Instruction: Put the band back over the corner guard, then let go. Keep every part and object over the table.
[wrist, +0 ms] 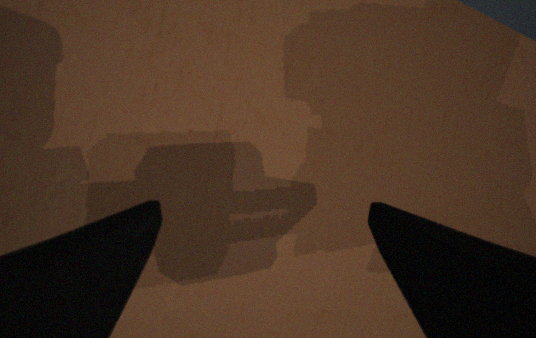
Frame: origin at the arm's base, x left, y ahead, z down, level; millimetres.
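Seen in the pictures: gripper, fingertip midpoint: (267, 211).
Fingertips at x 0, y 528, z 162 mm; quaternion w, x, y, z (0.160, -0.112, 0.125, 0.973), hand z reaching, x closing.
A point is followed by its place in that frame.
My gripper (267, 211) {x 0, y 528, z 162 mm} is open, its two black fingers wide apart at the lower left and lower right of the wrist view, with no object between them. Brown table top (175, 80) {x 50, y 569, z 175 mm} shows beyond and between the fingers, with dark shadows of the arm and gripper across it. The band and the corner guard do not show in the wrist view, so where the gripper is relative to them cannot be told.
The table's edge runs across the upper right corner of the wrist view, with a dark blue-grey area (515, 15) beyond it. Overlapping shadows lie at the left, the middle and the right of the table top.
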